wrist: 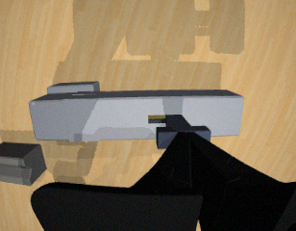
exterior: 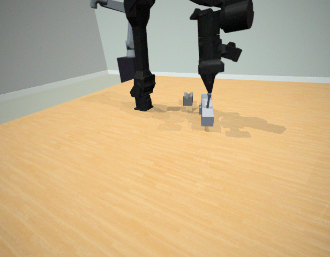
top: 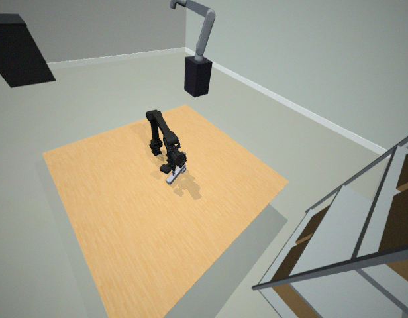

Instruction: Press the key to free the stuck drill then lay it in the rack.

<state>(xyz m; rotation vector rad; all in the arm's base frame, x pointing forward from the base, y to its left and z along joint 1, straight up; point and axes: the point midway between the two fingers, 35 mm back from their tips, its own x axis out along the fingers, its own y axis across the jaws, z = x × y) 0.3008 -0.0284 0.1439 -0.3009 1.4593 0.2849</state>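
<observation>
Now: the dark key 30 mm below my gripper tip. Also, from my gripper tip: rack (160 mm to the left, 150 mm behind, 90 mm below); then drill (60 mm below, 50 mm to the left, 30 mm behind); then light grey block (70 mm below, 30 mm to the left, 20 mm behind).
</observation>
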